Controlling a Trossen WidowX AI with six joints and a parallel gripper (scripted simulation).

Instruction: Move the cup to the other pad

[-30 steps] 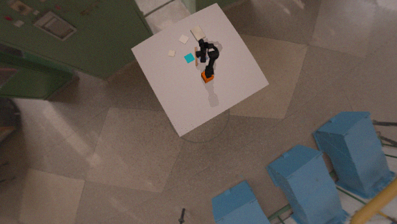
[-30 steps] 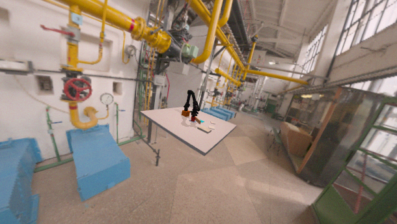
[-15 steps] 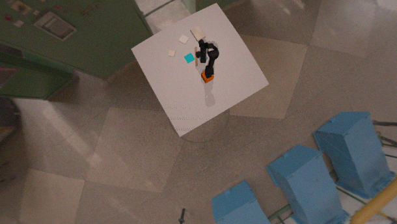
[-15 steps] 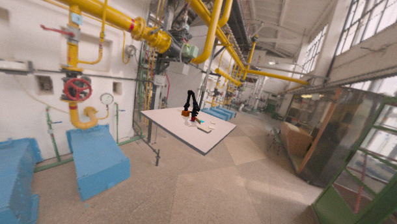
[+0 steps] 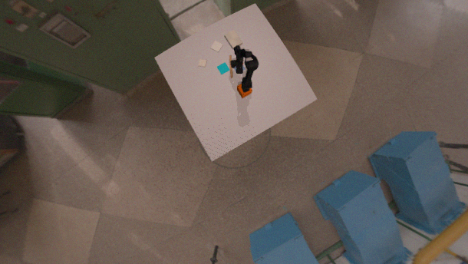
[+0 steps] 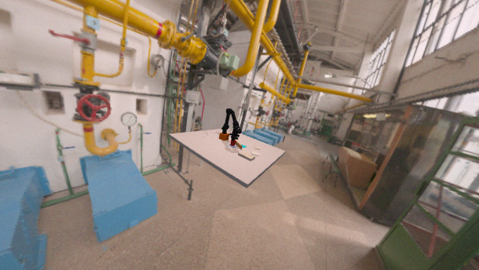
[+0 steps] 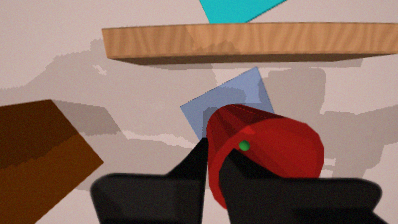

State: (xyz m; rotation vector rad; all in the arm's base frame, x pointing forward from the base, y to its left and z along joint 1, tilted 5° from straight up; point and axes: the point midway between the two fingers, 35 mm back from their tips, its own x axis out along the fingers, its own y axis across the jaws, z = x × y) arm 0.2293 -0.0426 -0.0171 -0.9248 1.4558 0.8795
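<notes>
My gripper tip is 30 mm to the left of the green marble, 30 mm short of it and 20 mm above it. The rest, counted from my gripper tip: cyan pad (140 mm to the left, 90 mm ahead, 60 mm below); red cup (30 mm ahead, 20 mm to the right); pale blue pad (60 mm below, 30 mm ahead, 10 mm to the right).
</notes>
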